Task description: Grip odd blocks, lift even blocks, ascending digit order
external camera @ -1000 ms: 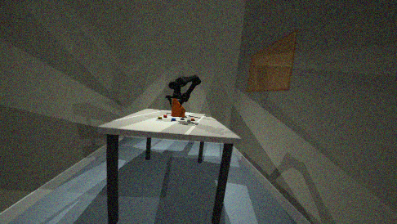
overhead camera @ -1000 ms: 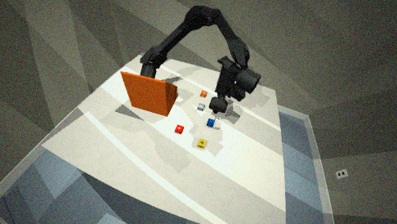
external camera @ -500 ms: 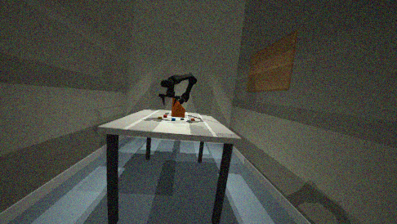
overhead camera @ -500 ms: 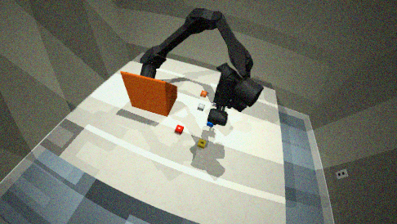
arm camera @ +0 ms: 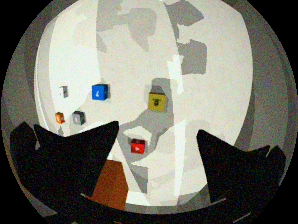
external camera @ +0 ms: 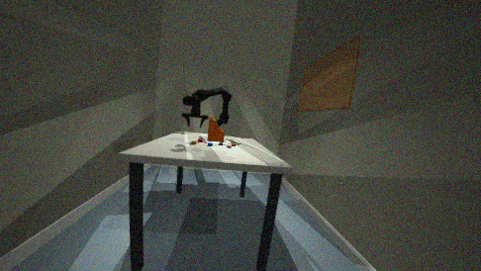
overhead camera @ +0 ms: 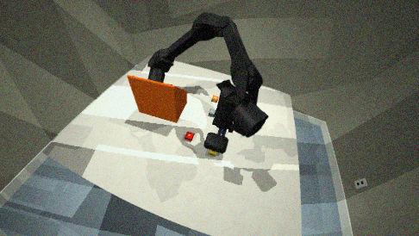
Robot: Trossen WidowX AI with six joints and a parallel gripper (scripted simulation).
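My gripper tip is now 270 mm to the right of the white block, 120 mm above it and 10 mm past it. From my gripper tip the other things lie so: red block (120 mm below, 120 mm behind, 30 mm to the left); then blue block (130 mm to the left, 120 mm below); then yellow block (120 mm below).
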